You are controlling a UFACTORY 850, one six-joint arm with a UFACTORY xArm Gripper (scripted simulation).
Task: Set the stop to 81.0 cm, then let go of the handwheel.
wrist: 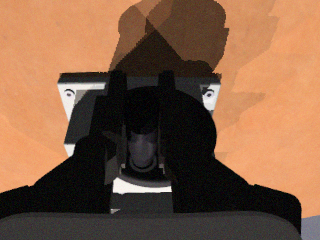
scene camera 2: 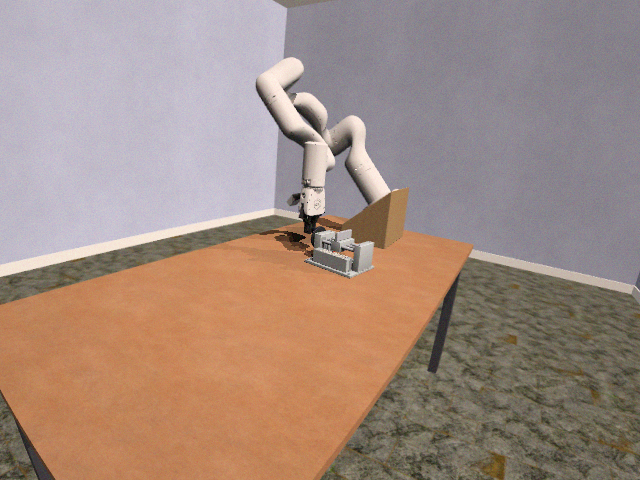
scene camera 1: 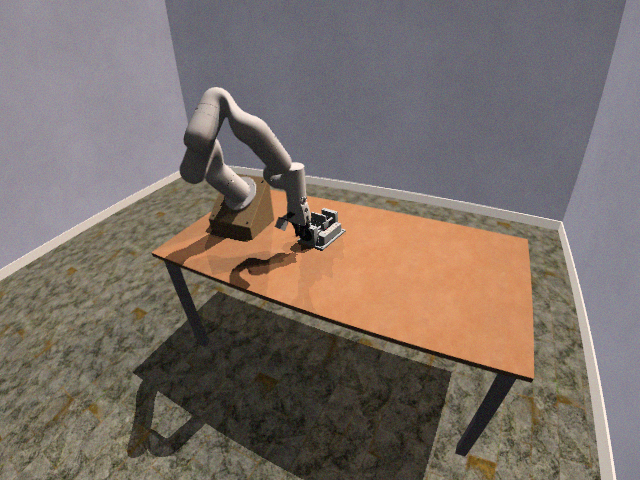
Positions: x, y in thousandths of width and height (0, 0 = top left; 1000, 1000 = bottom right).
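Note:
I can see my gripper (scene camera 1: 470, 493), and I see the gripper (wrist: 445, 381) in the wrist view as well. A handwheel (wrist: 445, 444) is there too.

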